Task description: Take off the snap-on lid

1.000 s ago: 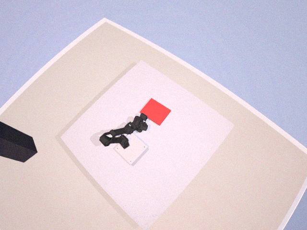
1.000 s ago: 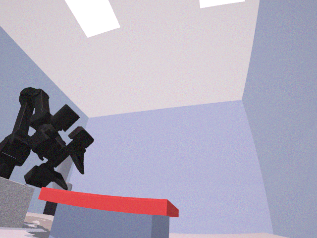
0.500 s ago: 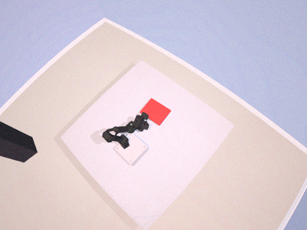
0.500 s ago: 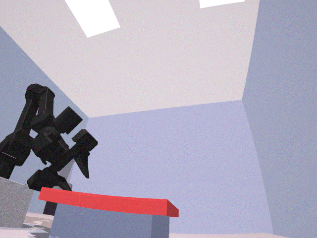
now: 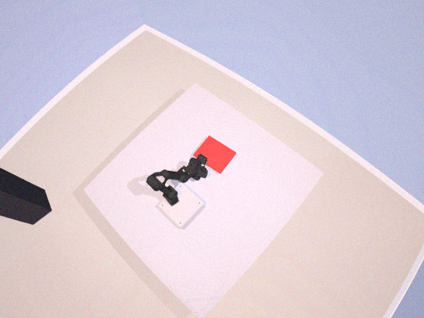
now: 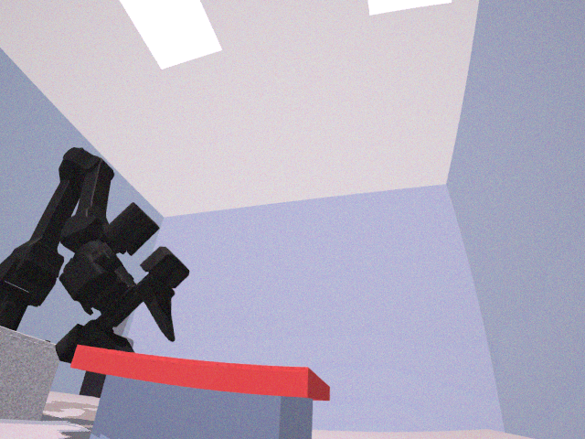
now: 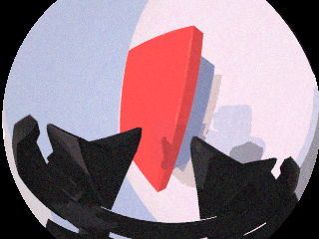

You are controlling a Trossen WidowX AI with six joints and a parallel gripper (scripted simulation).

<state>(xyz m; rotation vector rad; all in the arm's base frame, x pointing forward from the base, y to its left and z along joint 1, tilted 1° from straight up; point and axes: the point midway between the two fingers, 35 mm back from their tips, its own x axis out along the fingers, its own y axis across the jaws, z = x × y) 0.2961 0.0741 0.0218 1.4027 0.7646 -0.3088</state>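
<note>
My gripper tip is now 90 mm short of the red lid, 30 mm to the right of it and 20 mm above it. The rest, counted from my gripper tip: storage box (90 mm ahead, 60 mm below, 30 mm to the left).
</note>
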